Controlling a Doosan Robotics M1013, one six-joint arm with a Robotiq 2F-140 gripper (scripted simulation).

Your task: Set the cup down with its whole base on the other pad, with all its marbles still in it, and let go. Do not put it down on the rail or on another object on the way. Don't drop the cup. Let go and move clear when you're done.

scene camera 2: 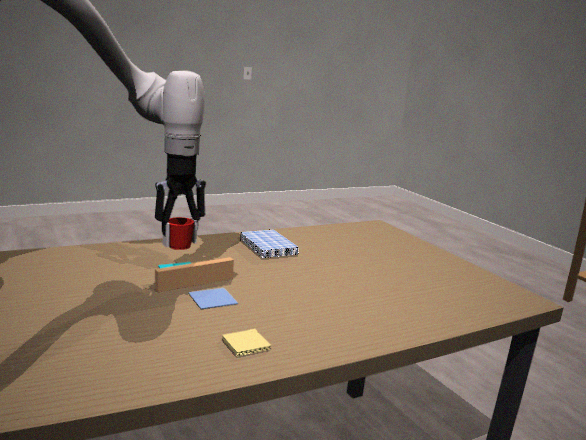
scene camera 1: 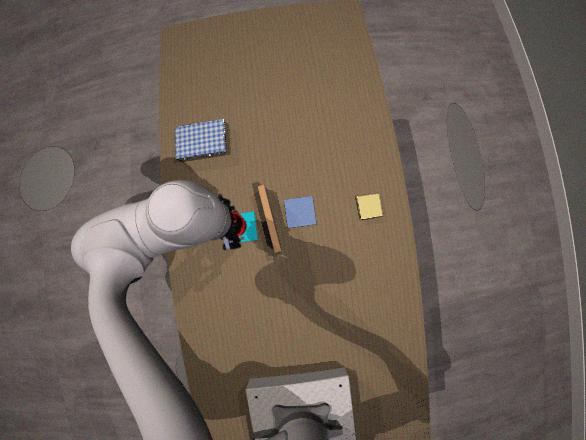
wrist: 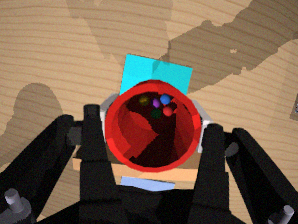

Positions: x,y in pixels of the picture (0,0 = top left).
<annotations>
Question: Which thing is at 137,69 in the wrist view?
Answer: A cyan pad.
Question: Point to a wooden rail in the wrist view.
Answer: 188,170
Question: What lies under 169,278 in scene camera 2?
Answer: A wooden rail.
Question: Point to a blue pad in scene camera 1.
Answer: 299,211
</annotations>
